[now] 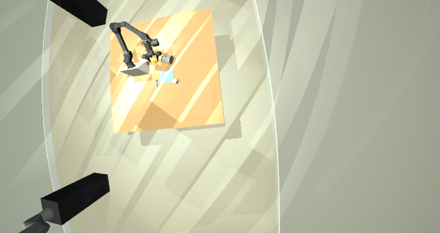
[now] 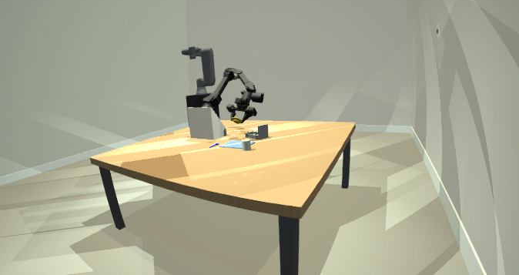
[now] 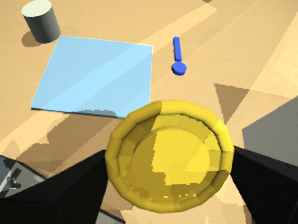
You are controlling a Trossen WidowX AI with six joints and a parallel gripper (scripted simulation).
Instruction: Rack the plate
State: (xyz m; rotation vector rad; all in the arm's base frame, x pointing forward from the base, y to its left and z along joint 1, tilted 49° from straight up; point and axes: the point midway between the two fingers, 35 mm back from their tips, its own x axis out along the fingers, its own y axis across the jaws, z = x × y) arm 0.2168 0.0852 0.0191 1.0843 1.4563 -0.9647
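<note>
My gripper tip is 90 mm short of the dish rack, 80 mm above it and 70 mm to the right of it. Also, from my gripper tip: plate 10 mm above; then white cup 200 mm ahead, 190 mm to the right, 80 mm below.
</note>
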